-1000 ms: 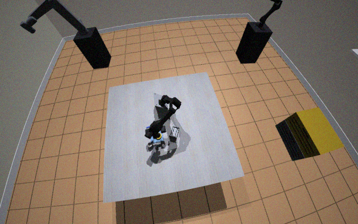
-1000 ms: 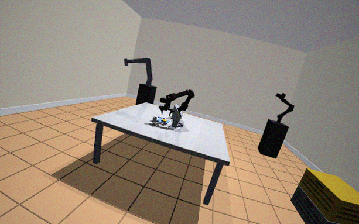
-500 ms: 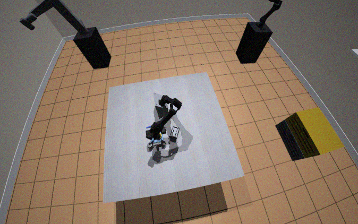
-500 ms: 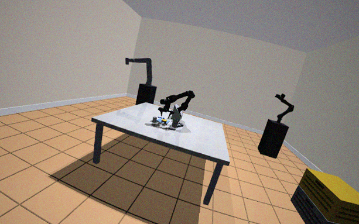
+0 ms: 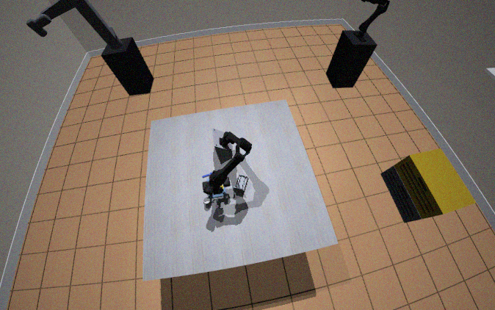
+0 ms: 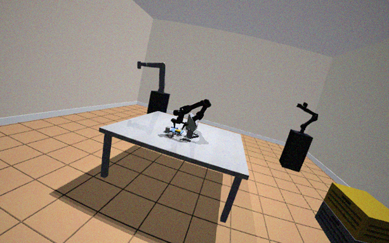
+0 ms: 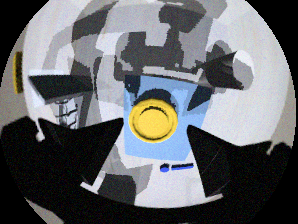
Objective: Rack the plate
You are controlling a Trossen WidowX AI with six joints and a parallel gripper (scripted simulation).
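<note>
Now: gripper tip 1 cm above the yellow plate. The rest, counted from my gripper tip: light blue square pad: 3 cm below, 2 cm to the right, 2 cm behind; white cup: 9 cm ahead, 8 cm to the right, 1 cm below; blue spoon: 12 cm behind, 8 cm to the right, 3 cm below.
</note>
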